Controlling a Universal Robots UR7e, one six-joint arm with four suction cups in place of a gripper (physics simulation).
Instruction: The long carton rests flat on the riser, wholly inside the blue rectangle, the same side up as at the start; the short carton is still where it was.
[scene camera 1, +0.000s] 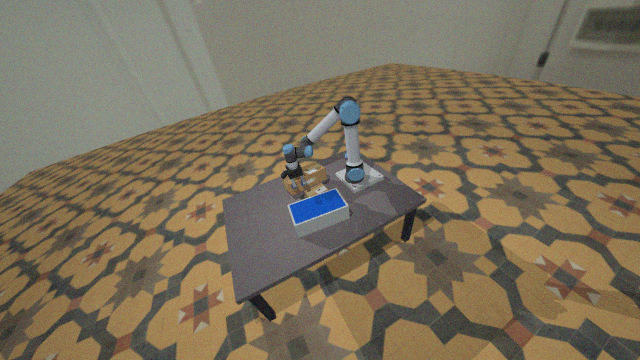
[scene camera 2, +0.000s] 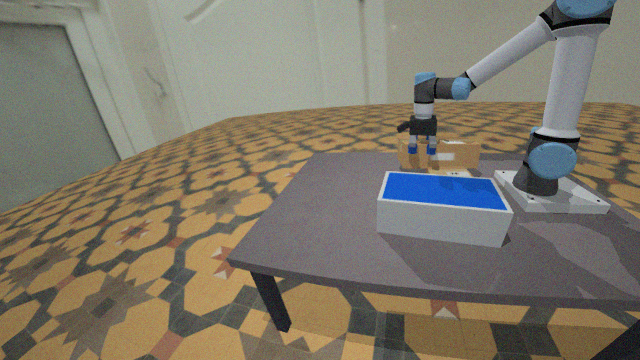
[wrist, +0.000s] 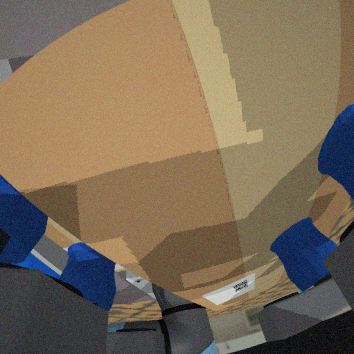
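Pixels of known places: end effector, tool point: (scene camera 1: 297, 180) (scene camera 2: 421, 146) (wrist: 190, 207); arm's base, origin of the base link: (scene camera 2: 533, 186).
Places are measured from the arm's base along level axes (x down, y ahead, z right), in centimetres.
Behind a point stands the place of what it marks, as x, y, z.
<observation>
The long brown carton (scene camera 1: 315, 171) @(-14.2, 29.2, 4.5) (scene camera 2: 458, 155) @(-9.5, 29.5, 3.3) (wrist: 140, 105) is at the back of the table, just behind the riser, and fills the wrist view. My suction gripper (scene camera 1: 298, 183) @(-12.3, 44.4, 3.3) (scene camera 2: 422, 148) @(-12.3, 44.4, 3.3) (wrist: 175, 228) @(-12.3, 44.4, 3.3) sits on the carton's left end with its blue cups against it, holding it by suction. The left cups reach past the carton's edge. The small short carton (scene camera 1: 317, 189) @(-7.0, 32.6, -7.6) (scene camera 2: 454, 173) @(-6.9, 31.9, -8.6) lies low between the long carton and the riser. The white riser (scene camera 1: 326, 218) @(-5.0, 35.3, -34.3) (scene camera 2: 436, 221) @(-3.5, 38.5, -34.4) carries the blue rectangle (scene camera 1: 318, 205) @(-8.7, 37.0, -24.9) (scene camera 2: 443, 189) @(-8.7, 36.9, -24.8), which is bare.
The grey table (scene camera 1: 258, 243) @(3.3, 81.3, -28.3) (scene camera 2: 326, 214) @(3.4, 75.0, -30.3) stands on a patterned tile floor. The arm's base plate (scene camera 1: 372, 175) @(-0.2, -14.0, -4.3) is fixed at the table's back right corner, right of the cartons.
</observation>
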